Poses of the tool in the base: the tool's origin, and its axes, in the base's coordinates. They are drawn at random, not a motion.
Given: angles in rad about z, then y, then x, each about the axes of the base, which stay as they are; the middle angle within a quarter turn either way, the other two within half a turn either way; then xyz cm.
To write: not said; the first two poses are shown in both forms.
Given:
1: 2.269 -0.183 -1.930 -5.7 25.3 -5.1
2: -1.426 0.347 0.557 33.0 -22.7 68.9
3: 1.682 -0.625 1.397 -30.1 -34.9 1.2
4: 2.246 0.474 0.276 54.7 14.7 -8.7
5: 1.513 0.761 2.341 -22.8 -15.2 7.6
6: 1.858 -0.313 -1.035 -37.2 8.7 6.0
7: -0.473 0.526 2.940 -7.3 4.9 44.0
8: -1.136 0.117 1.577 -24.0 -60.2 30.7
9: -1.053 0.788 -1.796 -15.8 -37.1 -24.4
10: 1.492 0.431 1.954 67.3 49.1 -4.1
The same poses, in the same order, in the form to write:
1: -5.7 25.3 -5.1 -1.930 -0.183 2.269
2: 33.0 -22.7 68.9 0.557 0.347 -1.426
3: -30.1 -34.9 1.2 1.397 -0.625 1.682
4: 54.7 14.7 -8.7 0.276 0.474 2.246
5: -22.8 -15.2 7.6 2.341 0.761 1.513
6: -37.2 8.7 6.0 -1.035 -0.313 1.858
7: -7.3 4.9 44.0 2.940 0.526 -0.473
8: -24.0 -60.2 30.7 1.577 0.117 -1.136
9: -15.8 -37.1 -24.4 -1.796 0.788 -1.053
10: 67.3 49.1 -4.1 1.954 0.431 1.492
